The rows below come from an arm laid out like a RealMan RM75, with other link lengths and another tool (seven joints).
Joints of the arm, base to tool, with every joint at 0 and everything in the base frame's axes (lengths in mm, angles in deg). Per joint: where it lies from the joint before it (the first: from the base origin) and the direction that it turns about. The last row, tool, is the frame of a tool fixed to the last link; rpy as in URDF.
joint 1: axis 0 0 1 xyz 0 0 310.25
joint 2: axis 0 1 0 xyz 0 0 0
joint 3: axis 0 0 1 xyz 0 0 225.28
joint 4: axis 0 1 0 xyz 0 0 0
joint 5: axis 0 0 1 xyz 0 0 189
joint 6: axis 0 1 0 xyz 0 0 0
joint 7: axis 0 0 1 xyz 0 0 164.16
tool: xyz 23 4 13 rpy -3.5 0 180
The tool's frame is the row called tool.
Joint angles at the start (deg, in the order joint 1, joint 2, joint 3, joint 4, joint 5, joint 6, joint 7): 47.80 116.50 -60.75 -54.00 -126.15 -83.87 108.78
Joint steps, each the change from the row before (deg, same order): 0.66 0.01 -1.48 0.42 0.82 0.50 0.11; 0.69 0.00 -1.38 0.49 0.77 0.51 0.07; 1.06 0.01 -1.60 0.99 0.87 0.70 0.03; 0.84 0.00 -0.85 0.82 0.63 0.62 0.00; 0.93 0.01 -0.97 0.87 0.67 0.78 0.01; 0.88 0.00 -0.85 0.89 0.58 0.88 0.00; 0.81 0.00 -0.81 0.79 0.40 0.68 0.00; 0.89 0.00 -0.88 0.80 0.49 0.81 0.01
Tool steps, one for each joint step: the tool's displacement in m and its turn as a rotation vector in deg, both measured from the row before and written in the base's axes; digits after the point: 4 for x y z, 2 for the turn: -0.0053 -0.0003 -0.0043 -0.71 -0.10 0.93; -0.0050 -0.0003 -0.0041 -0.67 -0.11 0.87; -0.0060 -0.0003 -0.0056 -0.91 -0.17 0.95; -0.0045 0.0006 -0.0035 -0.41 0.06 0.54; -0.0049 0.0008 -0.0038 -0.35 0.02 0.61; -0.0043 0.0012 -0.0035 -0.16 0.00 0.48; -0.0034 0.0007 -0.0032 -0.25 -0.18 0.47; -0.0041 0.0010 -0.0033 -0.16 -0.14 0.55
